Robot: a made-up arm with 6 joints. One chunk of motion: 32 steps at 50 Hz.
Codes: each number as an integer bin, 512 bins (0 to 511) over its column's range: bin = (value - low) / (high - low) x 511, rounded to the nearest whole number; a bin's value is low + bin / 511 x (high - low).
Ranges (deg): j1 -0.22..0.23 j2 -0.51..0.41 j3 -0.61..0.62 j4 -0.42..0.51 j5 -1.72..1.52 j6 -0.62..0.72
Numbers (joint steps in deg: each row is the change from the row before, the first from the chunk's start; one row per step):
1: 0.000 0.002 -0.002 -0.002 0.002 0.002
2: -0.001 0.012 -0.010 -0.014 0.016 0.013
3: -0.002 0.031 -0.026 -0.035 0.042 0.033
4: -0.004 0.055 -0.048 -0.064 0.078 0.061
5: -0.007 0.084 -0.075 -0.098 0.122 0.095
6: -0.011 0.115 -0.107 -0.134 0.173 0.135
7: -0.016 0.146 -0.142 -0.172 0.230 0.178
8: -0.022 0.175 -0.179 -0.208 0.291 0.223
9: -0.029 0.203 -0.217 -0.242 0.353 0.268
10: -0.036 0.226 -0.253 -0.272 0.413 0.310
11: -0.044 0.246 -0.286 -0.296 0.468 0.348
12: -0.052 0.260 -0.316 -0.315 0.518 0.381
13: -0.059 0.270 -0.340 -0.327 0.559 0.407
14: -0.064 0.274 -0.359 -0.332 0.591 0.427
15: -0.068 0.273 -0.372 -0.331 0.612 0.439
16: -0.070 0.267 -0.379 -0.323 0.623 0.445
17: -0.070 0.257 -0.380 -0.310 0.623 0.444
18: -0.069 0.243 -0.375 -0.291 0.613 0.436
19: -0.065 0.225 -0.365 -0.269 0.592 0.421
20: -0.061 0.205 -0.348 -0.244 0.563 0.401
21: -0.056 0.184 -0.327 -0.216 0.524 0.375
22: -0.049 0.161 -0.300 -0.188 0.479 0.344
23: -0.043 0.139 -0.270 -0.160 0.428 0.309
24: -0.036 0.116 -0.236 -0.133 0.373 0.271
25: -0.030 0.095 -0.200 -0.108 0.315 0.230
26: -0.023 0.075 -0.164 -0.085 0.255 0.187
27: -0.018 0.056 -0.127 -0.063 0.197 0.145
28: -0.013 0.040 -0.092 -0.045 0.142 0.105
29: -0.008 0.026 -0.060 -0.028 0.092 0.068
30: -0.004 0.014 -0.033 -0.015 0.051 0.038
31: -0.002 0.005 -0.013 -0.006 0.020 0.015
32: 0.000 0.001 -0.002 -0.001 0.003 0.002
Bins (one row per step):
1: 250 284 253 230 272 237
2: 249 290 249 223 274 241
3: 248 300 243 212 278 249
4: 245 314 233 196 284 260
5: 242 330 222 177 291 273
6: 237 347 209 157 299 288
7: 232 364 194 136 308 304
8: 225 380 179 116 317 321
9: 217 396 163 98 327 339
10: 209 409 148 81 336 355
11: 200 420 135 68 345 369
12: 191 428 122 58 353 382
13: 183 433 112 51 359 392
14: 177 435 104 48 364 399
15: 173 435 99 49 368 404
16: 170 432 96 53 370 406
17: 170 426 96 60 370 406
18: 171 418 98 71 368 403
19: 176 408 102 83 365 397
20: 181 397 109 97 360 389
21: 186 385 118 112 354 379
22: 194 373 129 127 347 368
23: 201 360 141 143 339 354
24: 209 348 155 158 330 340
25: 216 336 170 171 321 324
26: 224 325 185 184 311 308
27: 229 314 201 196 302 292
28: 235 305 215 206 294 276
29: 241 298 228 215 286 262
30: 245 291 240 223 279 251
31: 248 286 248 227 274 242
32: 250 284 253 230 272 237

